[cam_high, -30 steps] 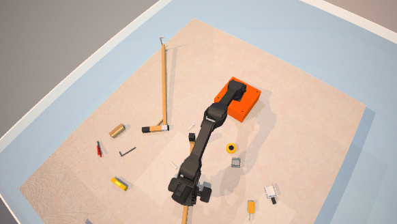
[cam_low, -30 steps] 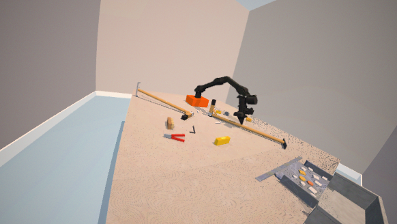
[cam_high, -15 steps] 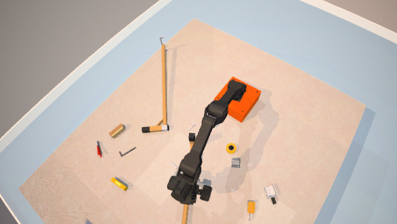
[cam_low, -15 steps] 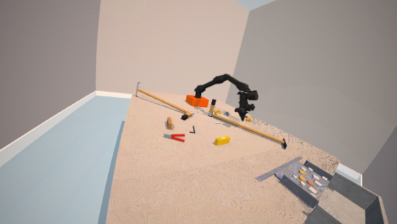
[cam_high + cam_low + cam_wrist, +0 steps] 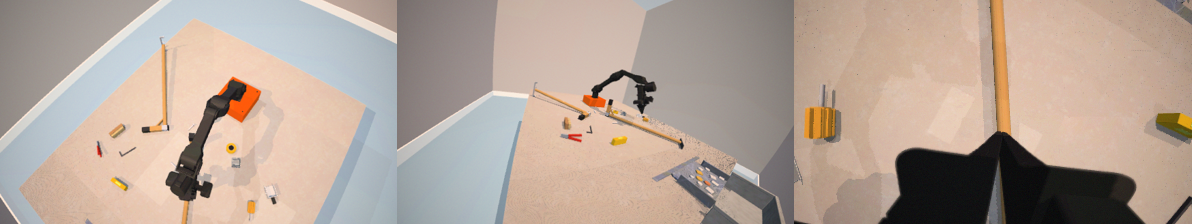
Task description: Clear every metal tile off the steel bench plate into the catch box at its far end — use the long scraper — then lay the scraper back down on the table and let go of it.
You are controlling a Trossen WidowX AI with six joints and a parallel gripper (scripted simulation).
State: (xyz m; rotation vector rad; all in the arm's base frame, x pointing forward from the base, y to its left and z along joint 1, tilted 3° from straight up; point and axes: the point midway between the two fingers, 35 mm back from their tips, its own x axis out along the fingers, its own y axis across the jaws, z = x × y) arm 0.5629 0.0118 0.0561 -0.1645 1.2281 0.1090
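Right now the long scraper is 50 mm below my gripper tip, 20 mm ahead of it and 10 mm to the right of it. Also, from my gripper tip: orange screwdriver (280 mm to the left, 100 mm below, 70 mm behind); metal box (250 mm behind, 130 mm to the left, 100 mm below); yellow tape roll (310 mm behind, 100 mm below, 80 mm to the left).
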